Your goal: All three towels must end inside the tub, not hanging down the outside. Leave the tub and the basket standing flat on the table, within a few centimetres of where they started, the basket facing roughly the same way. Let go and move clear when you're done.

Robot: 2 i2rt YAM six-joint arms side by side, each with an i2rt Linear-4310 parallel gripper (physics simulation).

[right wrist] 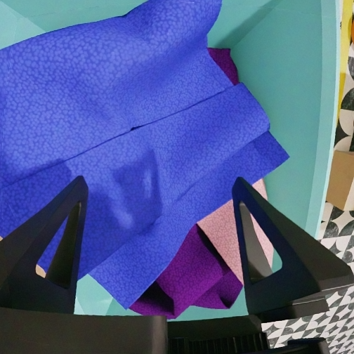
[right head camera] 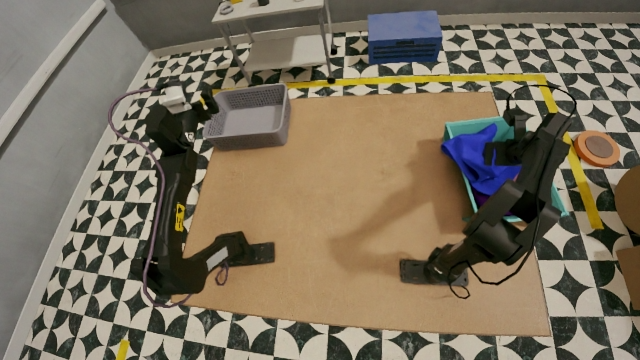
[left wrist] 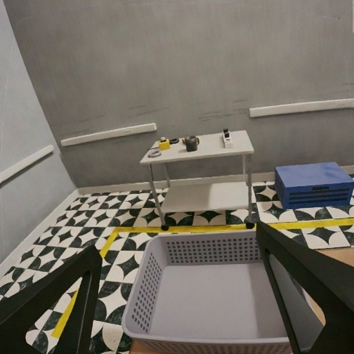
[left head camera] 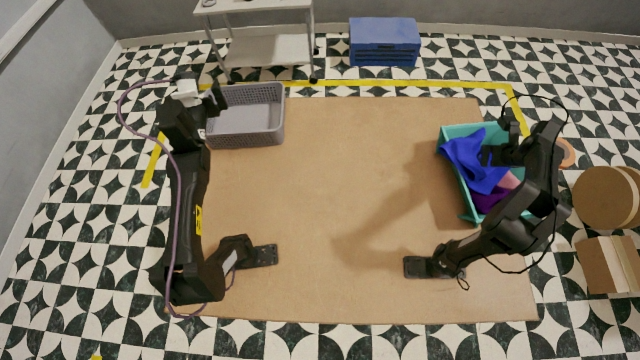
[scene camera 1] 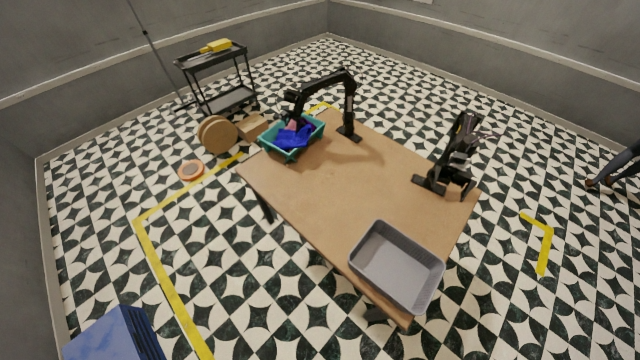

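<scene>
The blue towel (left head camera: pixel 472 162) (right head camera: pixel 475 157) (scene camera 1: pixel 295 137) (right wrist: pixel 150 100) lies spread in the teal tub (left head camera: pixel 456 132) (right head camera: pixel 461 128) (right wrist: pixel 300 100); in both head views its corner reaches the left rim, perhaps slightly over it. Beneath it, the purple towel (left head camera: pixel 487 201) (right wrist: pixel 195 270) and the pink towel (left head camera: pixel 509 181) (right wrist: pixel 225 230) show inside the tub. My right gripper (right wrist: pixel 161 181) is open, close over the blue towel, with nothing held. My left gripper (left wrist: pixel 173 242) is open and empty by the grey basket (left head camera: pixel 245 120) (right head camera: pixel 255 122) (scene camera 1: pixel 395 267) (left wrist: pixel 215 300), which stands upright and empty.
The basket stands at the back left of the table (left head camera: pixel 325 200) in the head views, the tub at the right. A white cart (left wrist: pixel 200 156) and a blue chest (left head camera: pixel 384 42) (left wrist: pixel 315 185) stand on the floor behind. Round brown objects (scene camera 1: pixel 217 135) and a carton (scene camera 1: pixel 252 127) stand beyond the tub.
</scene>
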